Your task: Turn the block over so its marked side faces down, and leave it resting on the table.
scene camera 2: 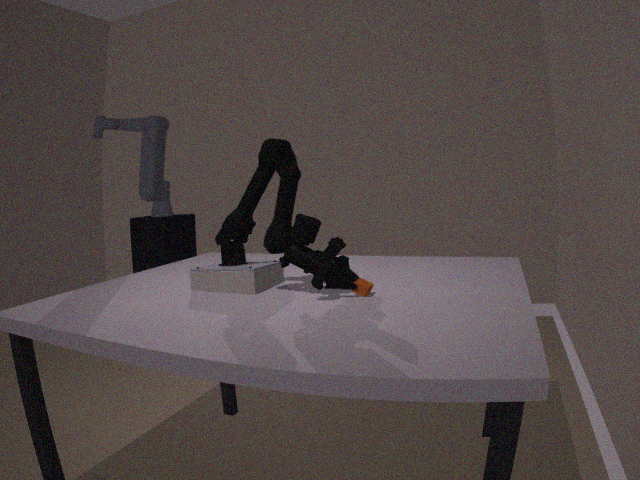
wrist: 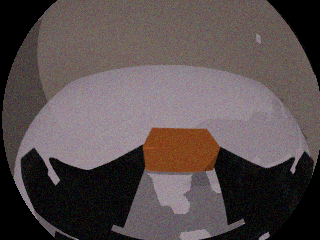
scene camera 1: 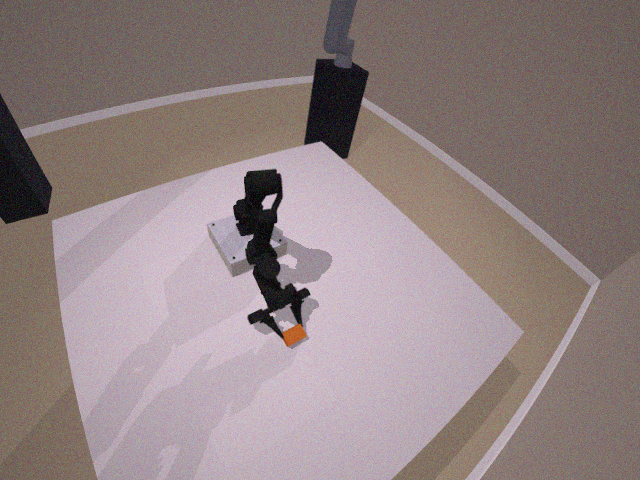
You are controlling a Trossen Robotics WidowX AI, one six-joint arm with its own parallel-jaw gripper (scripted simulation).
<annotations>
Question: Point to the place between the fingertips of the gripper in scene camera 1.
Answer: At 292, 332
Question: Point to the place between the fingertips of the gripper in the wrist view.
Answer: At 181, 150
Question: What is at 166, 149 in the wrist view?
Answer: An orange block.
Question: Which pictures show the gripper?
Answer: Scene camera 2, the wrist view and scene camera 1: all of them.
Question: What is the gripper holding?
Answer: An orange block.
</annotations>
